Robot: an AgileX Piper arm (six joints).
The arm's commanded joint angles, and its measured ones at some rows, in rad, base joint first. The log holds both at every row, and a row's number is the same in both.
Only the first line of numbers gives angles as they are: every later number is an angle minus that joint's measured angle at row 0.
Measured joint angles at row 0:
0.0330 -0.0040 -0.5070 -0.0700 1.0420 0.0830
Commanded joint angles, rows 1 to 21:
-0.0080 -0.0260 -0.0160 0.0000 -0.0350 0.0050
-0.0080 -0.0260 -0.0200 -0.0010 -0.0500 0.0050
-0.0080 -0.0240 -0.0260 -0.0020 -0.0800 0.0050
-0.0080 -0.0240 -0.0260 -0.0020 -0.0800 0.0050
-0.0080 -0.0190 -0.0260 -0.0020 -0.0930 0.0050
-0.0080 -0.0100 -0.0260 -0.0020 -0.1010 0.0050
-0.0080 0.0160 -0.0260 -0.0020 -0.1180 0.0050
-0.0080 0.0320 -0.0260 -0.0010 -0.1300 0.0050
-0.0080 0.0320 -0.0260 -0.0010 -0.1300 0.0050
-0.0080 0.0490 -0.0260 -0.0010 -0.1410 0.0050
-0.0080 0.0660 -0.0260 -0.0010 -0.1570 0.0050
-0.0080 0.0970 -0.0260 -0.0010 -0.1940 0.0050
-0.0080 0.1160 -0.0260 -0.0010 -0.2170 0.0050
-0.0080 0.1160 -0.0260 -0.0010 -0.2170 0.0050
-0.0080 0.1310 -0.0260 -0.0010 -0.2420 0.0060
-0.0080 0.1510 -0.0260 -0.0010 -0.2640 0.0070
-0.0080 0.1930 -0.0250 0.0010 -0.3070 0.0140
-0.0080 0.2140 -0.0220 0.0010 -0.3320 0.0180
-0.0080 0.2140 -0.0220 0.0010 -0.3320 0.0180
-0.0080 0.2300 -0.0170 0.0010 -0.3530 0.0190
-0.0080 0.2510 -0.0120 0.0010 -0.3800 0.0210
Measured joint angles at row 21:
0.0000 0.2070 -0.0170 0.0000 -0.3030 0.0070
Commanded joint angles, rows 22 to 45:
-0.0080 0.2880 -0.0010 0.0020 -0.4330 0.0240
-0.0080 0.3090 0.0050 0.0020 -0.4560 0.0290
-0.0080 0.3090 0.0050 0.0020 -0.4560 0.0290
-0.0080 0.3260 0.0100 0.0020 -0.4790 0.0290
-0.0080 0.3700 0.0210 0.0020 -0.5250 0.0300
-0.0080 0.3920 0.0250 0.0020 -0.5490 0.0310
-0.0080 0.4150 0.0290 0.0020 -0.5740 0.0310
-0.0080 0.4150 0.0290 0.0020 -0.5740 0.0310
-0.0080 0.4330 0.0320 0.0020 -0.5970 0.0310
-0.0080 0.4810 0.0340 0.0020 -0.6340 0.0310
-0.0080 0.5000 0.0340 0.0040 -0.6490 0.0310
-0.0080 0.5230 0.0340 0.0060 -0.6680 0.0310
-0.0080 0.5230 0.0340 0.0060 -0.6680 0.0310
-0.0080 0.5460 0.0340 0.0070 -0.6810 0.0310
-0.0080 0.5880 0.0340 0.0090 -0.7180 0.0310
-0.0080 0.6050 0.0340 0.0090 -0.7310 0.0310
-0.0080 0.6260 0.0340 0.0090 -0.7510 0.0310
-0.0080 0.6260 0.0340 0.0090 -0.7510 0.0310
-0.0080 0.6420 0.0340 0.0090 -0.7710 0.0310
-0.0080 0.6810 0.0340 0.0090 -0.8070 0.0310
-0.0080 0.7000 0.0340 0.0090 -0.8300 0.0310
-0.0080 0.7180 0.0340 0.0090 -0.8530 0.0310
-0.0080 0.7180 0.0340 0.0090 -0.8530 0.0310
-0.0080 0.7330 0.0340 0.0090 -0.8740 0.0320
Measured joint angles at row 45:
0.0000 0.6980 0.0330 0.0120 -0.8070 0.0240
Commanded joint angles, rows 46 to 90:
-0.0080 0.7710 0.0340 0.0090 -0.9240 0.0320
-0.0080 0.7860 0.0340 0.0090 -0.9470 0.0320
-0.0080 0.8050 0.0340 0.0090 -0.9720 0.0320
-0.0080 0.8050 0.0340 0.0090 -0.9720 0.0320
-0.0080 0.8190 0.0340 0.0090 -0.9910 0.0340
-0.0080 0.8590 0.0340 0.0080 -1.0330 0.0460
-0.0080 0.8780 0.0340 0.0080 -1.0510 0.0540
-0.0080 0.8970 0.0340 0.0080 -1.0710 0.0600
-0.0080 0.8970 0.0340 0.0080 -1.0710 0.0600
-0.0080 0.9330 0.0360 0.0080 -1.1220 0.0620
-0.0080 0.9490 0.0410 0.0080 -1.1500 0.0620
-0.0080 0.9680 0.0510 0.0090 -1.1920 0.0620
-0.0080 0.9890 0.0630 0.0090 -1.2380 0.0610
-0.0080 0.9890 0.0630 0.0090 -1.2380 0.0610
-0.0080 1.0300 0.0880 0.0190 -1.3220 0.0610
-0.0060 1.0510 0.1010 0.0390 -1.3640 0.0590
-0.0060 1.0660 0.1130 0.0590 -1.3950 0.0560
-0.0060 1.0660 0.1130 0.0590 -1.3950 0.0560
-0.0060 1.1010 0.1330 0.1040 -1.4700 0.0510
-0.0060 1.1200 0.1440 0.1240 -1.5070 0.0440
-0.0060 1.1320 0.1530 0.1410 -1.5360 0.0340
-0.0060 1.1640 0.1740 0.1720 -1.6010 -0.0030
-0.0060 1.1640 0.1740 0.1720 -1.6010 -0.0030
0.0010 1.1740 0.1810 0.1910 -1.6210 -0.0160
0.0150 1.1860 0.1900 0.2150 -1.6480 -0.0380
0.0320 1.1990 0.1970 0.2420 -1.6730 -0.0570
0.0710 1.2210 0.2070 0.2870 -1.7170 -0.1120
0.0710 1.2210 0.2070 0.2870 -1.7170 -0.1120
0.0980 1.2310 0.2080 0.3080 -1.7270 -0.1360
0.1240 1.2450 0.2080 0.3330 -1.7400 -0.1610
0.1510 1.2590 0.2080 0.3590 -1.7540 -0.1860
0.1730 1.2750 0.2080 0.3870 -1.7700 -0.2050
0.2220 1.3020 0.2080 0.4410 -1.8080 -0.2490
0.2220 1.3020 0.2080 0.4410 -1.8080 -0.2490
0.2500 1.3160 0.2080 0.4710 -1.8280 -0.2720
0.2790 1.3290 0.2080 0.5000 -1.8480 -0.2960
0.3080 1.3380 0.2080 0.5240 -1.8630 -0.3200
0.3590 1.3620 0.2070 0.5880 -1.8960 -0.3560
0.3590 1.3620 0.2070 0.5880 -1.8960 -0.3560
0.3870 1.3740 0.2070 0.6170 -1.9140 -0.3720
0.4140 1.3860 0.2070 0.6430 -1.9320 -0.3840
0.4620 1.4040 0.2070 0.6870 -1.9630 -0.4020
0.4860 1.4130 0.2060 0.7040 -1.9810 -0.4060
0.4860 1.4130 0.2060 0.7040 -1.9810 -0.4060
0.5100 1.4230 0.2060 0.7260 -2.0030 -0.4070
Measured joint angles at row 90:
0.4510 1.4030 0.2050 0.6650 -1.9390 -0.3770
